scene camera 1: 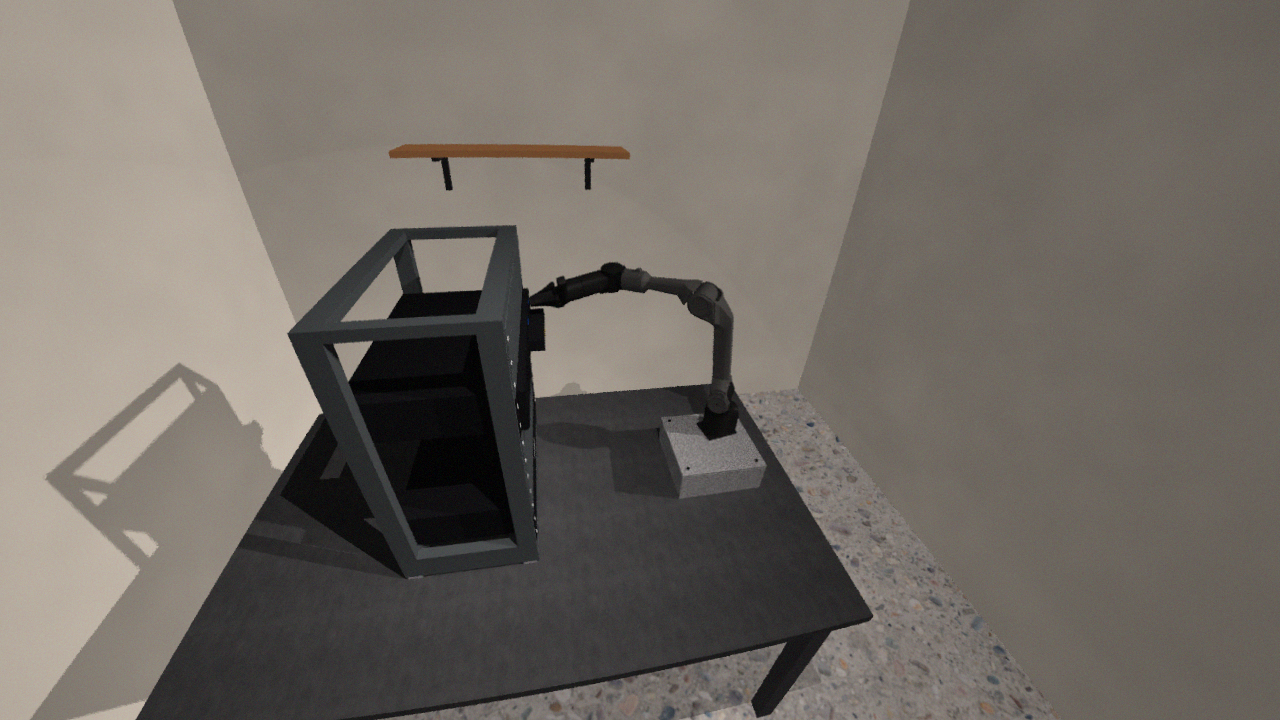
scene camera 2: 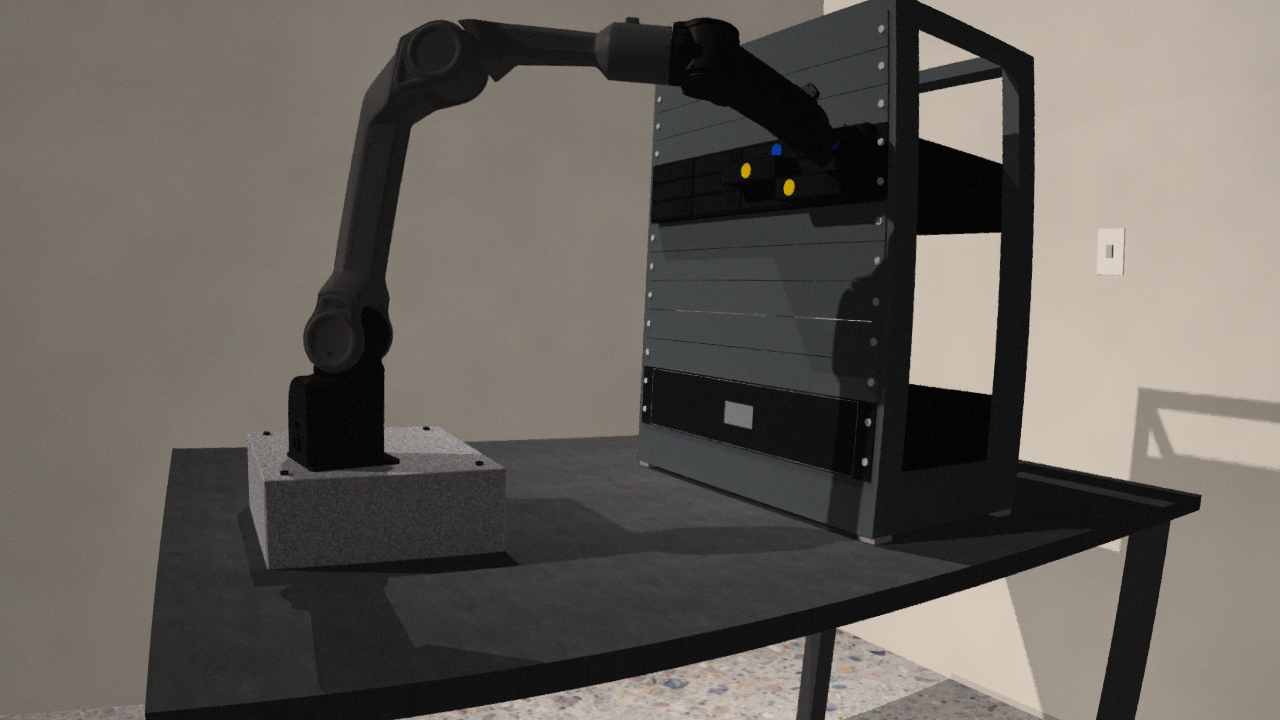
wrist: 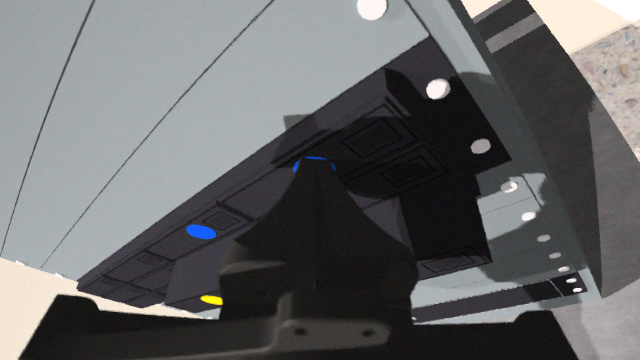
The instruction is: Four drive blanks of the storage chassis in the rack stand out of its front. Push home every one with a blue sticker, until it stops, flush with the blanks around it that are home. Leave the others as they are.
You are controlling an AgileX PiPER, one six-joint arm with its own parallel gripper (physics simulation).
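The black storage chassis (scene camera 2: 680,189) (wrist: 457,120) sits high in the rack. My gripper (scene camera 1: 534,300) (scene camera 2: 830,157) (wrist: 313,176) is shut and empty. Its tips are at the front of the right blue-stickered blank (wrist: 372,137), covering most of its sticker. That blank looks about level with the blanks around it, though the gripper hides part of its face. The left blue-stickered blank (scene camera 2: 776,150) (wrist: 201,231) looks flush with its neighbours. A yellow-stickered blank (scene camera 2: 745,170) (wrist: 211,300) stands out below left. The other yellow-stickered blank (scene camera 2: 788,187) (wrist: 450,262) stands out below the tips; its sticker is hidden in the wrist view.
The grey rack (scene camera 1: 519,465) (scene camera 2: 899,313) stands on the dark table (scene camera 1: 608,591) (scene camera 2: 626,600), with flat filler panels above and below the chassis. A black unit (scene camera 2: 680,402) sits low in it. The arm's speckled base block (scene camera 1: 716,461) (scene camera 2: 384,519) stands opposite. A wooden shelf (scene camera 1: 510,151) hangs on the wall.
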